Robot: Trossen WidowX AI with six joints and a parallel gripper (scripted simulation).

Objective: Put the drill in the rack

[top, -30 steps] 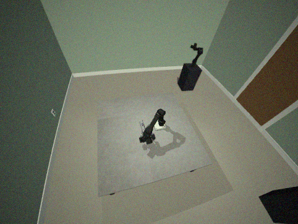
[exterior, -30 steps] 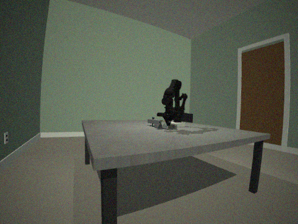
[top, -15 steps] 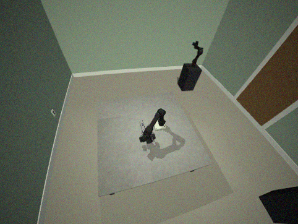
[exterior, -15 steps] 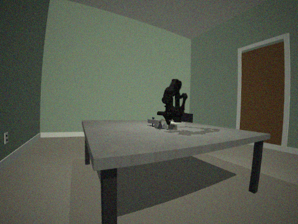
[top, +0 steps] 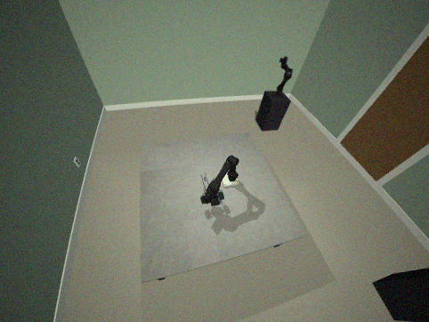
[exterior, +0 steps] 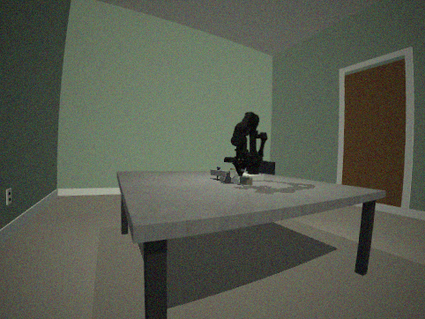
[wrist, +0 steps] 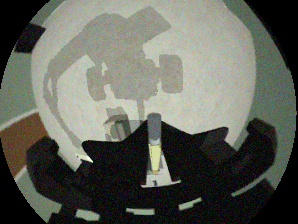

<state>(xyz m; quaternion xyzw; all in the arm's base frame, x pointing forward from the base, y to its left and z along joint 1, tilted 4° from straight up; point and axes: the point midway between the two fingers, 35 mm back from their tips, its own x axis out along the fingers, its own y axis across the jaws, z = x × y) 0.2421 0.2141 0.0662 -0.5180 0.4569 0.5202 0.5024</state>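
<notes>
The drill lies 40 mm to the right of my gripper tip and 30 mm above it. The rest, counted from my gripper tip: grey block 70 mm behind, 40 mm to the right, 30 mm below; grey fixture block 20 mm ahead, 200 mm to the right, 10 mm below.
</notes>
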